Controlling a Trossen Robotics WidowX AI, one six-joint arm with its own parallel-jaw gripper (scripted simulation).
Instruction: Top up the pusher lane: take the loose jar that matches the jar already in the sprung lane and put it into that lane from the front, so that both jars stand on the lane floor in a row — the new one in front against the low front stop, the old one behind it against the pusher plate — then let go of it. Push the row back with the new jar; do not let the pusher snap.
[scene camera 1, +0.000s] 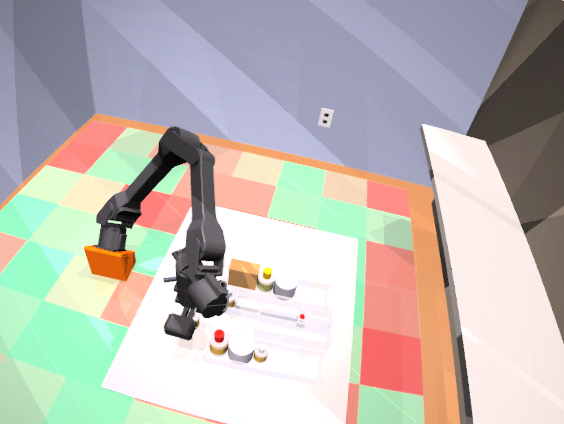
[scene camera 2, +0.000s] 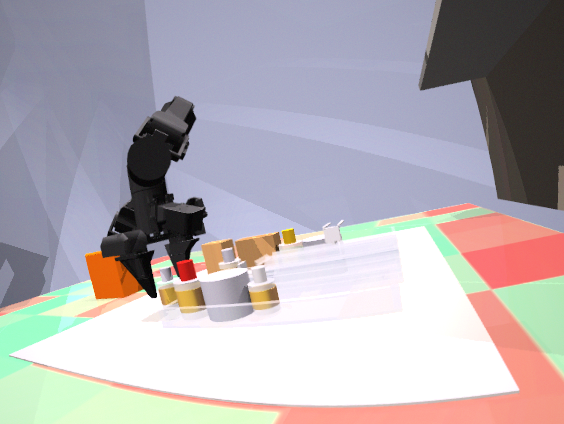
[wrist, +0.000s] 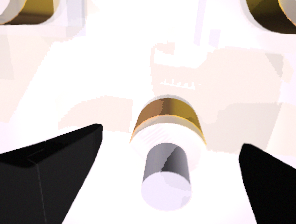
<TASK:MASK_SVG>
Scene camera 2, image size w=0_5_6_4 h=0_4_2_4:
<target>gripper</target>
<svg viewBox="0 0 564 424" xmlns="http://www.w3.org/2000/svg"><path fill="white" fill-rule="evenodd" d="M200 197L190 197L187 199L186 204L184 202L176 203L173 202L173 194L167 194L166 187L132 194L132 201L127 204L128 209L134 208L137 228L125 233L104 237L100 245L102 258L120 255L120 257L115 258L115 261L120 261L128 269L151 299L156 298L157 288L151 268L151 260L155 250L147 251L146 245L168 239L169 243L165 244L165 248L177 277L180 278L177 263L190 260L191 249L199 241L199 238L193 239L193 236L206 233L203 218L206 218L208 213Z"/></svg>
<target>brown box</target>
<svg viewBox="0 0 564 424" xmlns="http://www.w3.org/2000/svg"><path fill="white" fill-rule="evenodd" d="M279 232L237 240L235 244L238 257L242 262L247 261L248 267L255 266L255 260L265 255L272 256L273 252L279 252L278 245L282 244Z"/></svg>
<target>grey cylinder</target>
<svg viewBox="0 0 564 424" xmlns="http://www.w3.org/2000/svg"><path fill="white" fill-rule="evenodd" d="M248 269L222 270L201 277L199 281L205 306L251 303L248 283L251 281Z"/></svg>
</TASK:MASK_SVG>
